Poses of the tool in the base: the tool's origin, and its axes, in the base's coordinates. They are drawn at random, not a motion.
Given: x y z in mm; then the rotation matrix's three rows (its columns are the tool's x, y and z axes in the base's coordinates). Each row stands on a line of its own.
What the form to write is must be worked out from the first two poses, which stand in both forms.
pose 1, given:
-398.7 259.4 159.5
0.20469 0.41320 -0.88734
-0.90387 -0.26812 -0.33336
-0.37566 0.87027 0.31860
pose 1, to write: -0.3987 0.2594 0.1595 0.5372 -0.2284 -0.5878 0.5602
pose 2, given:
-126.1 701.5 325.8
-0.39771 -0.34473 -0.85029
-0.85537 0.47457 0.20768
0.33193 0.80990 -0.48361
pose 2, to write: -0.1261 0.7015 0.3258 0.3909 -0.7674 -0.3315 0.3851
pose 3, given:
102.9 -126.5 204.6
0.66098 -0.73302 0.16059
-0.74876 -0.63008 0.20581
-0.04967 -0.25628 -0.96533
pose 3, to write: 0.1029 -0.1265 0.2046 -0.9023 0.4106 -0.0307 0.1280
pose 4, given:
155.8 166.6 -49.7
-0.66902 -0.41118 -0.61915
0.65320 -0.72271 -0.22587
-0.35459 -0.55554 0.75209
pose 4, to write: 0.1558 0.1666 -0.0497 -0.2746 -0.2204 0.8865 0.3001
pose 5, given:
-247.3 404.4 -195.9
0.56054 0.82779 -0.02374
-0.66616 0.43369 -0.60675
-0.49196 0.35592 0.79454
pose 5, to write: -0.2473 0.4044 -0.1959 0.2882 0.1402 -0.4473 0.8350
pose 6, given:
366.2 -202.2 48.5
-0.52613 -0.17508 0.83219
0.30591 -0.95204 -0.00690
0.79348 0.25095 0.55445
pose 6, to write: 0.3662 -0.2022 0.0485 0.4668 0.0701 0.8707 0.1381
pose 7, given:
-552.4 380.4 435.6
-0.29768 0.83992 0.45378
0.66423 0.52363 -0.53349
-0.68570 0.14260 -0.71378
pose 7, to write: -0.5524 0.3804 0.4356 0.4724 0.7961 -0.1228 0.3578
